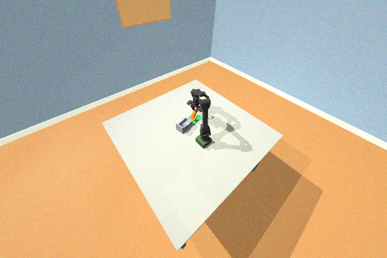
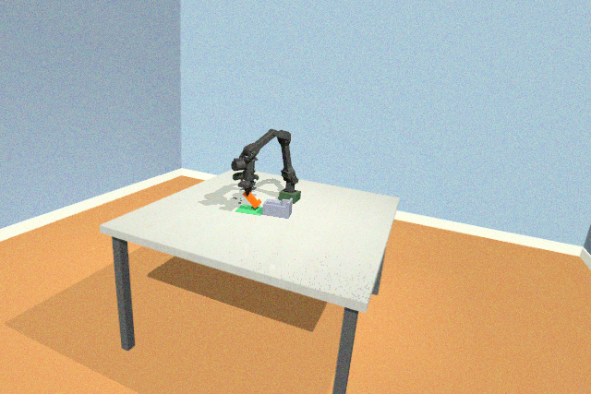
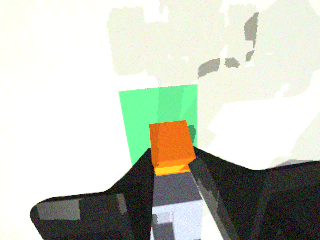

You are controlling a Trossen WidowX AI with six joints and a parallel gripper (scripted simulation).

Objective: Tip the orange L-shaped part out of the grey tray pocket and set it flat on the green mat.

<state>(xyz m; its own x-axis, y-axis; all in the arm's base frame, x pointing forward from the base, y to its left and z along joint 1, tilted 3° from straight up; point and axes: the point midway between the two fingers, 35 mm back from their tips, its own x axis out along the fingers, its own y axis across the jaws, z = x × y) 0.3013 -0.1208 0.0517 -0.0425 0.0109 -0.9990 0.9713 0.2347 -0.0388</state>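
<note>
My gripper tip is 10 cm above the green mat, 2 cm to the right of it and 1 cm past it. From my gripper tip the other things lie so: orange l-shaped part 3 cm to the left, 3 cm below, 2 cm behind.
</note>
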